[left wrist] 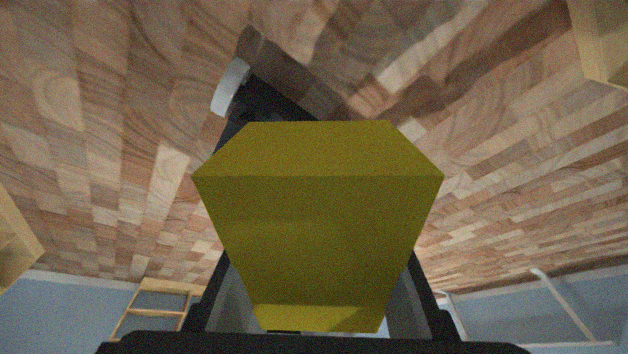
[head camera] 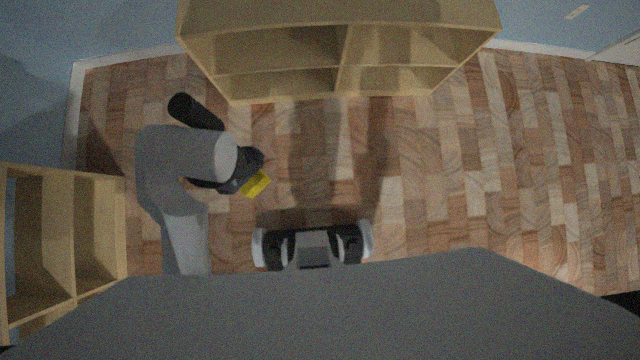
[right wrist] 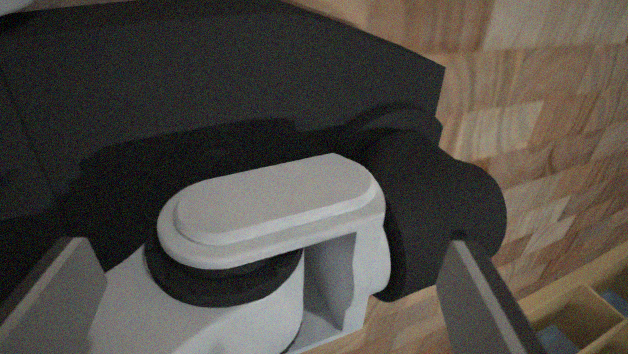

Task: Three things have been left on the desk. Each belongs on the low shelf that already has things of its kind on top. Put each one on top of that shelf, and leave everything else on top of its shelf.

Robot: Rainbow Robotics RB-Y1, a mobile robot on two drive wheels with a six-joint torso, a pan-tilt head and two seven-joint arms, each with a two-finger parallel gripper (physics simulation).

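Places are measured from the robot's base along level axes (x ahead, y left, z up), in millimetres.
Where they show: left gripper, fingertip midpoint: (left wrist: 318,204) (head camera: 249,174); right gripper, fingertip midpoint: (right wrist: 268,263); robot's base, link origin: (left wrist: 296,117).
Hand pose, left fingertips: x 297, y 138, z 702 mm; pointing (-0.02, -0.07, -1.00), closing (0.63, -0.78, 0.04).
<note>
Each offset is from my left fingertips to the centre of the thing. "spot": to the spot under its first point. Level surfaces: height alone.
A yellow block {2 mm ahead, 3 mm left, 21 mm up} (head camera: 255,184) (left wrist: 317,235) is held between the fingers of my left gripper (head camera: 242,186) (left wrist: 320,260), in the air above the floor and in front of a low wooden shelf {spot: 547 mm ahead, 319 mm right, 155 mm down} (head camera: 345,25). The front part of that shelf's top shows at the upper edge of the head view; no block shows on that part, and the rest is cut off. My right gripper (right wrist: 268,263) is open and empty, with its fingers wide apart over parts of my own body. The desk does not show in these views.
Another low wooden shelf {620 mm down} (head camera: 74,240) stands at the left in the head view. Shelf parts show at the left wrist view's upper right (left wrist: 600,50) and left edge (left wrist: 20,245). A shelf (right wrist: 565,295) shows at the right wrist view's lower right. My wheeled base (head camera: 312,247) stands on the wood floor.
</note>
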